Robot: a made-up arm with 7 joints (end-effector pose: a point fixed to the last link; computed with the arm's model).
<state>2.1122 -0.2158 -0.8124 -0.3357 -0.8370 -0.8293 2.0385</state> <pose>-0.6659 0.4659 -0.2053 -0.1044 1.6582 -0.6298</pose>
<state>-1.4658 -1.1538 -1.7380 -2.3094 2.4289 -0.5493 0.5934</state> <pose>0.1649 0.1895 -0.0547 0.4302 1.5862 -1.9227</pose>
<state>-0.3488 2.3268 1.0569 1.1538 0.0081 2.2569 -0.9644</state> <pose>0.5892 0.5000 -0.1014 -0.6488 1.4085 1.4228</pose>
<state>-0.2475 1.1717 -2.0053 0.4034 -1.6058 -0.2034 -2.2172</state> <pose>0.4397 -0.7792 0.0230 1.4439 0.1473 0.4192</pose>
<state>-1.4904 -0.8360 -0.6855 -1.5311 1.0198 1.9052 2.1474</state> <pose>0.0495 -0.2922 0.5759 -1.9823 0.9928 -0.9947</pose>
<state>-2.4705 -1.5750 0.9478 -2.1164 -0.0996 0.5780 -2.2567</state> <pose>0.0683 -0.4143 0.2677 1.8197 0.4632 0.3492</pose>
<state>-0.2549 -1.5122 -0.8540 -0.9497 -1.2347 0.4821 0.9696</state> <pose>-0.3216 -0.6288 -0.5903 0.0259 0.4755 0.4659</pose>
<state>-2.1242 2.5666 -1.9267 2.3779 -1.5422 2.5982 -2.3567</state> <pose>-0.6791 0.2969 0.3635 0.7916 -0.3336 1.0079</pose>
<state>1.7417 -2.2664 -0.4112 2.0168 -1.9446 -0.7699 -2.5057</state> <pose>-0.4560 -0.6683 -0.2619 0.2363 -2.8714 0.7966</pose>
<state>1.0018 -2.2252 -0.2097 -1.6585 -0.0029 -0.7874 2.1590</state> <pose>-0.4038 0.3808 -0.0666 1.0268 0.2560 0.6170</pose>
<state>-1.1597 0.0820 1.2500 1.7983 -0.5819 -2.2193 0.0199</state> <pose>0.3388 1.0708 0.1279 3.0439 0.3244 0.5100</pose>
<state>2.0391 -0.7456 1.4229 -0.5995 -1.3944 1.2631 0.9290</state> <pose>0.4507 0.3553 0.6422 -2.1633 1.8657 0.1281</pose>
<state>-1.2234 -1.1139 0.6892 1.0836 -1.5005 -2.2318 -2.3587</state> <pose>0.8142 0.2204 0.0549 0.8889 0.4614 -0.0943</pose>
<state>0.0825 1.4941 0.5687 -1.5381 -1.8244 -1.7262 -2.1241</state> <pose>-0.5660 0.1170 -0.3403 0.2587 2.7620 0.6935</pose>
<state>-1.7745 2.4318 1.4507 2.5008 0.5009 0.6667 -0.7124</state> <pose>0.2127 0.5500 0.7588 -1.4478 0.1303 -0.2749</pose>
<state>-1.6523 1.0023 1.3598 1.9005 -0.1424 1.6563 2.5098</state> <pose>-0.1304 0.7485 0.2008 0.1940 2.1712 -1.1623</pose>
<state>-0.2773 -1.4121 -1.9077 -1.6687 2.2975 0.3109 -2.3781</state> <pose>-0.0259 -0.1907 -0.4295 1.1558 1.4257 1.9637</pose>
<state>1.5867 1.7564 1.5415 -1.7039 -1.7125 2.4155 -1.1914</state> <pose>-0.4791 0.2249 -0.2766 1.1026 -2.5489 -0.3900</pose>
